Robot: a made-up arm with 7 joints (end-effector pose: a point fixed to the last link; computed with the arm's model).
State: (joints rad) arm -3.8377 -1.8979 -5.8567 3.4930 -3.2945 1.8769 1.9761
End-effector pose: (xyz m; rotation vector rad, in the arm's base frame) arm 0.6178 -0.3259 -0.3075 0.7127 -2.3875 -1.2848
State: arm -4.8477 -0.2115 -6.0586 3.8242 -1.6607 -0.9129 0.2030
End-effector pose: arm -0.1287 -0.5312 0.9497 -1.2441 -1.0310 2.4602
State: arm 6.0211 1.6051 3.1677 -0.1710 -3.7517 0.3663 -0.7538
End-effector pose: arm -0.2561 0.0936 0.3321 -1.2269 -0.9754 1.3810
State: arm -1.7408 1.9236 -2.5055 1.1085 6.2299 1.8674 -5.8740
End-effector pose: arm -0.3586 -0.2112 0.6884 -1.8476 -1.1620 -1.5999
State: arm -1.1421 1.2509 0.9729 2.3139 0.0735 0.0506 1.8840
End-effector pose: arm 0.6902 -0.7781 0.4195 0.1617 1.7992 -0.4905
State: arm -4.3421 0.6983 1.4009 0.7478 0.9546 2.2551 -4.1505
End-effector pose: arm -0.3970 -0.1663 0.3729 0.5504 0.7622 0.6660
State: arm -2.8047 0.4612 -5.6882 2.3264 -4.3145 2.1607 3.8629
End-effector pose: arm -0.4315 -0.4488 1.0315 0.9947 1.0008 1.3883
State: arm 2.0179 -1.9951 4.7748 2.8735 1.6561 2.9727 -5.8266
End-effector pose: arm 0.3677 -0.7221 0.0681 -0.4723 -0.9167 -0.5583
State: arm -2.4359 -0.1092 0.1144 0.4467 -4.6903 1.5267 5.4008
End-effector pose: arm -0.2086 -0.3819 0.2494 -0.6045 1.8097 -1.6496
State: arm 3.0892 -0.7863 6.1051 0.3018 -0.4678 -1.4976 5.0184
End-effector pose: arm -0.2454 0.0277 0.6159 0.6143 -0.3101 -1.2589
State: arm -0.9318 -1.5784 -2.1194 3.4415 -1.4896 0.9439 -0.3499
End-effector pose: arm -0.3912 0.9475 0.4157 -0.9373 -2.4808 -1.2068
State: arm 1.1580 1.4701 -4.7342 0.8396 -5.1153 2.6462 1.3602
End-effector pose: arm -0.3461 0.2831 0.4408 -0.6750 0.8792 -1.0599
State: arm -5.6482 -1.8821 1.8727 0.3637 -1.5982 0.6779 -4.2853
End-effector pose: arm -0.0464 0.4224 0.2665 0.0231 1.0811 2.5660
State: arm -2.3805 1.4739 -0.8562 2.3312 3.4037 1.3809 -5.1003
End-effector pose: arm -0.9160 -0.4855 0.2014 0.9744 0.3578 -1.6140
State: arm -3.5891 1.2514 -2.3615 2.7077 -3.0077 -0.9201 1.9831
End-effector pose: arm -0.5922 0.5156 0.7597 -0.2144 0.9640 1.7166
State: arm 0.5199 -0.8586 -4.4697 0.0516 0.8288 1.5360 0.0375
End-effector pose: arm 0.0399 0.1255 0.0928 1.8487 0.9436 -0.3811
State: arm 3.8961 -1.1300 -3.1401 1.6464 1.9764 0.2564 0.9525
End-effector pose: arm 0.6032 0.4964 -0.0714 -1.2633 2.2301 0.5172
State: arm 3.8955 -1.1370 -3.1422 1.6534 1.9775 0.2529 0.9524
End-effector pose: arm 0.6052 0.4951 -0.0739 -1.2606 2.2327 0.5101
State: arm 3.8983 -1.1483 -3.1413 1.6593 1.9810 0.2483 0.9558
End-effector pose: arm 0.6023 0.4957 -0.0803 -1.2577 2.2430 0.5078
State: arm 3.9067 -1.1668 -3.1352 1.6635 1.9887 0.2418 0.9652
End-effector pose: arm 0.5914 0.4991 -0.0933 -1.2536 2.2663 0.5135
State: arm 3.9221 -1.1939 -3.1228 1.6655 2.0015 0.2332 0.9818
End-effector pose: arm 0.5702 0.5057 -0.1139 -1.2482 2.3057 0.5282
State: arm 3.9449 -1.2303 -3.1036 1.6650 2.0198 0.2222 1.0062
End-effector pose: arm 0.5372 0.5141 -0.1422 -1.2407 2.3636 0.5503
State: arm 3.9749 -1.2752 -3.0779 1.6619 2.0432 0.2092 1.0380
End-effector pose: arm 0.4924 0.5226 -0.1767 -1.2307 2.4399 0.5763
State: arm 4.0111 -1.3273 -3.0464 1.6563 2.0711 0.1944 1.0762
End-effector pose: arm 0.4364 0.5285 -0.2152 -1.2173 2.5339 0.6010
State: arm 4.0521 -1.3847 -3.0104 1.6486 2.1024 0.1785 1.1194
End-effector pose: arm 0.3714 0.5294 -0.2547 -1.1996 2.6428 0.6185
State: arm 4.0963 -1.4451 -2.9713 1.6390 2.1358 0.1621 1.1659
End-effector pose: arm 0.3004 0.5237 -0.2925 -1.1772 2.7629 0.6232
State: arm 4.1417 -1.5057 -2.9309 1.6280 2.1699 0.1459 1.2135
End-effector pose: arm 0.2274 0.5107 -0.3261 1.1306 -2.8396 -0.6009
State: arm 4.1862 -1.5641 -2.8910 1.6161 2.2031 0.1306 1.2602
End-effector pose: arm 0.1565 0.4912 -0.3538 1.0335 -2.7839 -0.5370
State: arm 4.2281 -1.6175 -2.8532 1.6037 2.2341 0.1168 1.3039
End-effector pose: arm 0.0913 0.4675 -0.3748 0.9470 -2.7321 -0.4675
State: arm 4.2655 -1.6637 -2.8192 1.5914 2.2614 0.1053 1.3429
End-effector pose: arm 0.0348 0.4423 -0.3893 0.8734 -2.6863 -0.3994
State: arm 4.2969 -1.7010 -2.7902 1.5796 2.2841 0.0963 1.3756
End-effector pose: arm -0.0114 0.4186 -0.3983 0.8143 -2.6478 -0.3384
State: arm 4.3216 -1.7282 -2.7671 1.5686 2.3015 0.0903 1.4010
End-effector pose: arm -0.0466 0.3988 -0.4029 0.7705 -2.6171 -0.2898
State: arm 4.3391 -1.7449 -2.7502 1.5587 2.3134 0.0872 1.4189
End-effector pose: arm -0.0711 0.3847 -0.4042 0.7415 -2.5947 -0.2564
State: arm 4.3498 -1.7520 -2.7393 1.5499 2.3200 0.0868 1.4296
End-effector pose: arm -0.0861 0.3765 -0.4035 0.7260 -2.5797 -0.2386
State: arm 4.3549 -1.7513 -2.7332 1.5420 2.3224 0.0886 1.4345
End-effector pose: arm -0.0937 0.3735 -0.4014 0.7210 -2.5707 -0.2340
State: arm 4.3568 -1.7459 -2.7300 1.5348 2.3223 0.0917 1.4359
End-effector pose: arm -0.0969 0.3739 -0.3986 0.7224 -2.5652 -0.2377
